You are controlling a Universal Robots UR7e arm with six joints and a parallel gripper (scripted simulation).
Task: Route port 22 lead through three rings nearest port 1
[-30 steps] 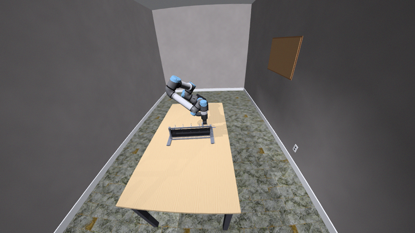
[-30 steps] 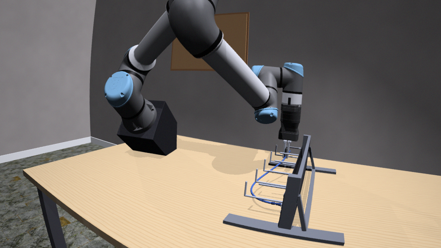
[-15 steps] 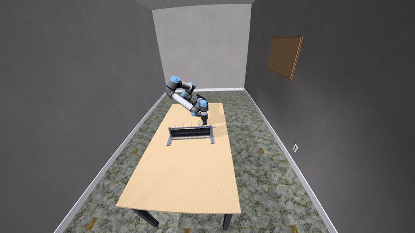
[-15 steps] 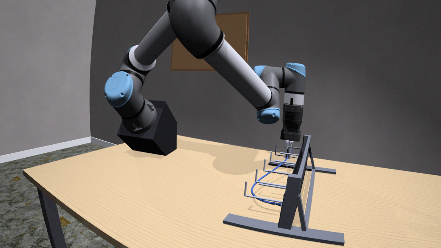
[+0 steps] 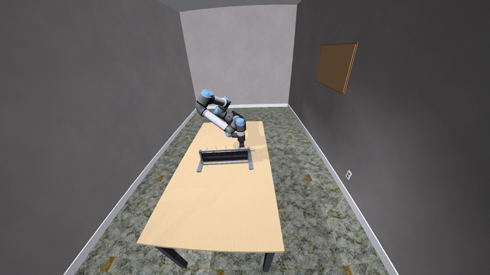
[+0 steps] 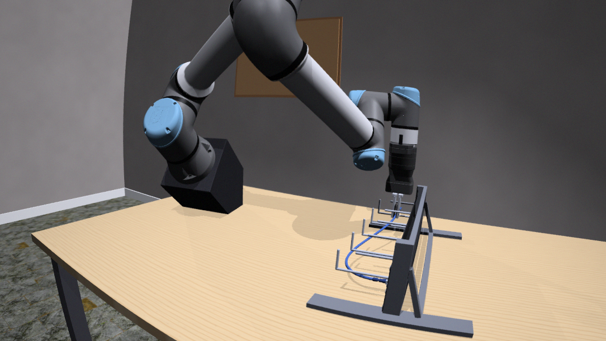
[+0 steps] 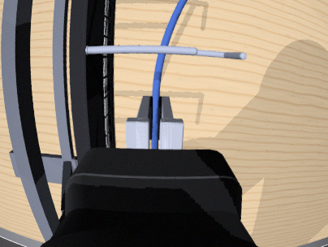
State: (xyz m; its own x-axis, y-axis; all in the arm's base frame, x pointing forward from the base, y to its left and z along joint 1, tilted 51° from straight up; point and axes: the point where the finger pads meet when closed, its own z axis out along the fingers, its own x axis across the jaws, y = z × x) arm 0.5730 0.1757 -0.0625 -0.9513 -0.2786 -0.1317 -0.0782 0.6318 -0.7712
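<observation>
My hand is 70 mm short of the grey rack, 140 mm to the left of it and 20 mm above it.
</observation>
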